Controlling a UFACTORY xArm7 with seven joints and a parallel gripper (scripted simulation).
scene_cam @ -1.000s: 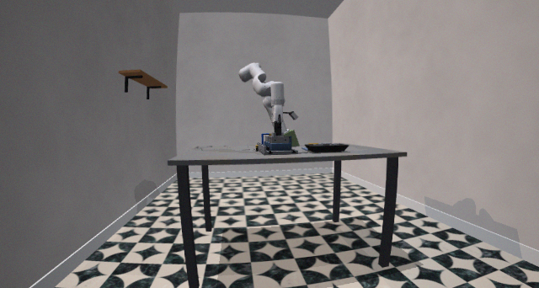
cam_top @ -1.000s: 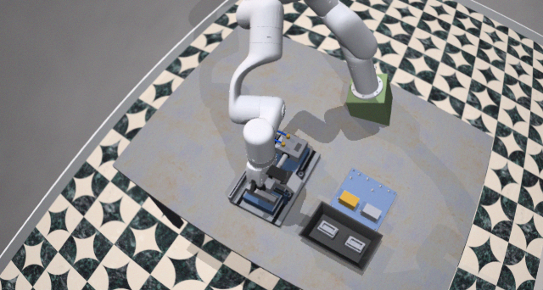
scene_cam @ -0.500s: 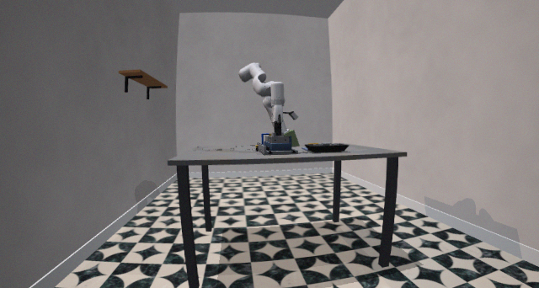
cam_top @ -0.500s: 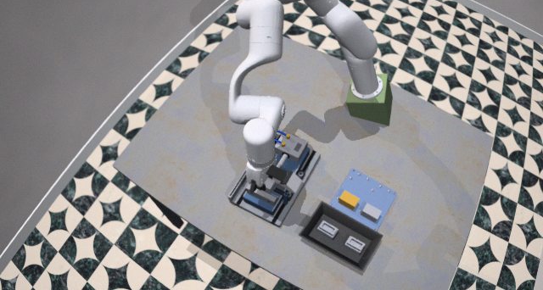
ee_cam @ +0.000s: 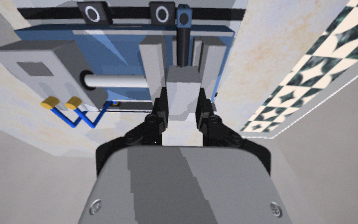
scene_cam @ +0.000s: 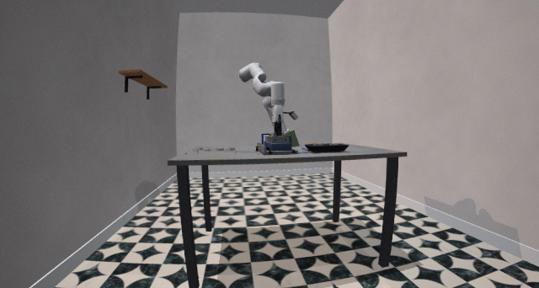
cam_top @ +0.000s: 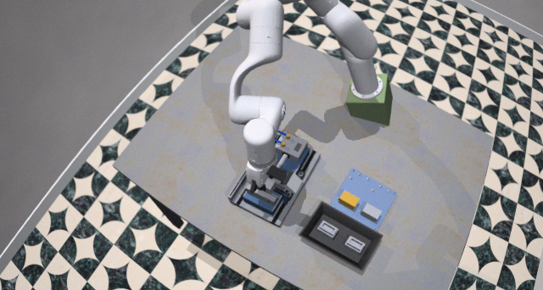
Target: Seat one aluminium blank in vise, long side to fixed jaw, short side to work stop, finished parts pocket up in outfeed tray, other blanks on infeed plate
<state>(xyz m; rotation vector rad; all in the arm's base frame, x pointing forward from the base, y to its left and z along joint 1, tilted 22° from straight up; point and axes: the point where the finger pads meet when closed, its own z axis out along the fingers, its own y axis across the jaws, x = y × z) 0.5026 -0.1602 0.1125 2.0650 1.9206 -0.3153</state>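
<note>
Right now my hand is 20 mm above the aluminium blank. Also, from my hand: fixed jaw 30 mm ahead, 50 mm below; moving jaw 30 mm behind, 10 mm to the left, 50 mm below; dark work stop rod 50 mm to the left, 30 mm below.
</note>
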